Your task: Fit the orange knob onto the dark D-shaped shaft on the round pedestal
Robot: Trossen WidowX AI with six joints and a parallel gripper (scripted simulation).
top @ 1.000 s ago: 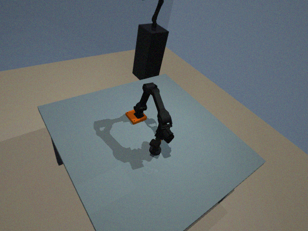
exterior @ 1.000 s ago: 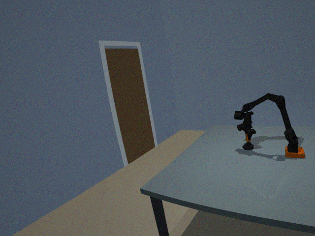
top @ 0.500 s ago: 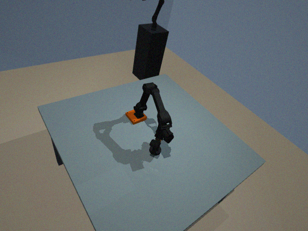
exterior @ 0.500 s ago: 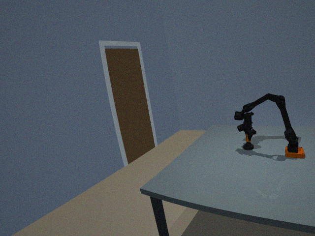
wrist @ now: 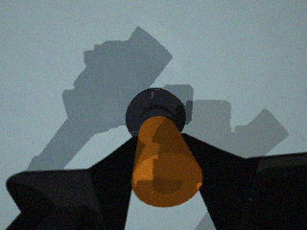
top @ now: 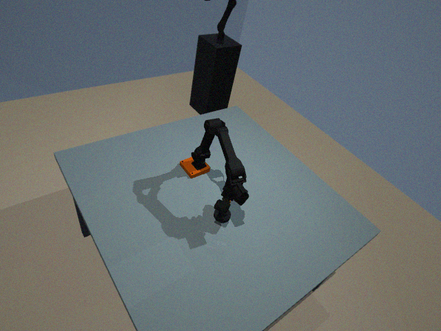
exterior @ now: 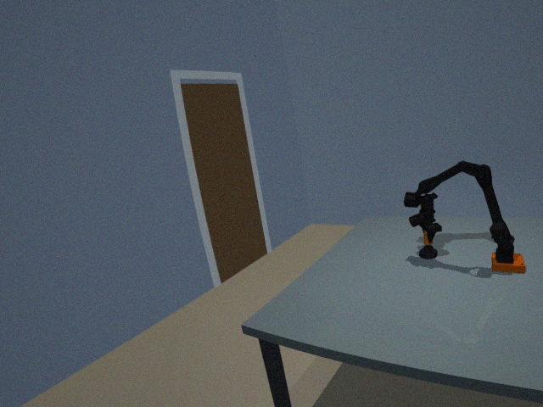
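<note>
My gripper tip is 20 mm below the orange knob. The rest, counted from my gripper tip: dark round pedestal 40 mm below.
</note>
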